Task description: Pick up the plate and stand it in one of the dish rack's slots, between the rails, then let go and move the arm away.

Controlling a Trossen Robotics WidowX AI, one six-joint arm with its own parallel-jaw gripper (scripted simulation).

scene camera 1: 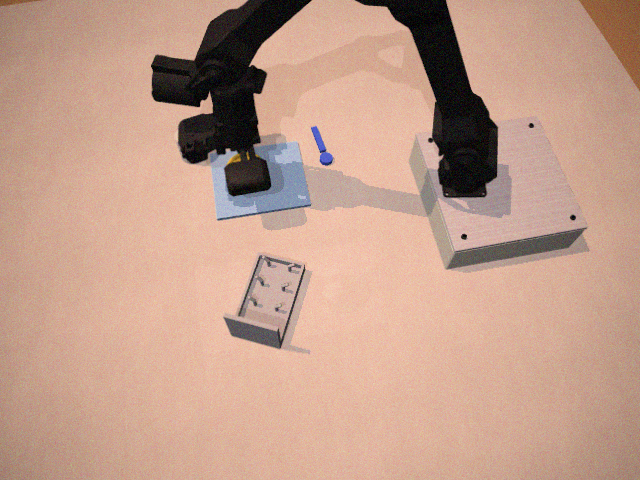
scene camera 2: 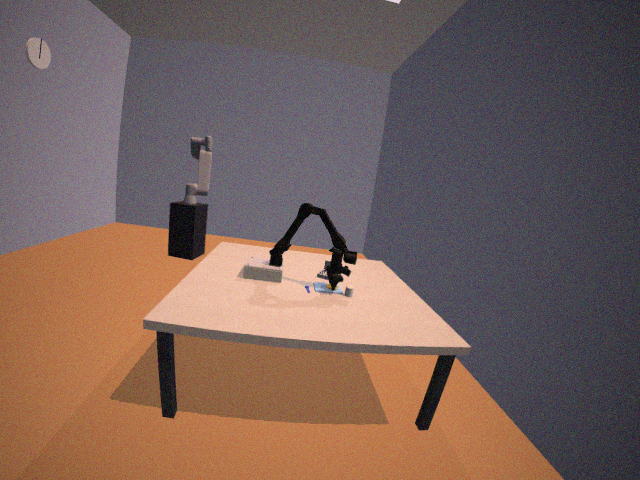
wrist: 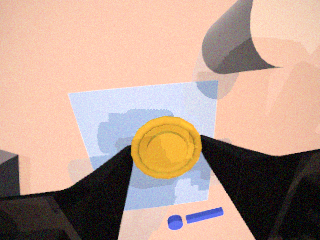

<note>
My gripper carries a plate. Also in view: a dish rack.
My gripper is seen too in the wrist view.
</note>
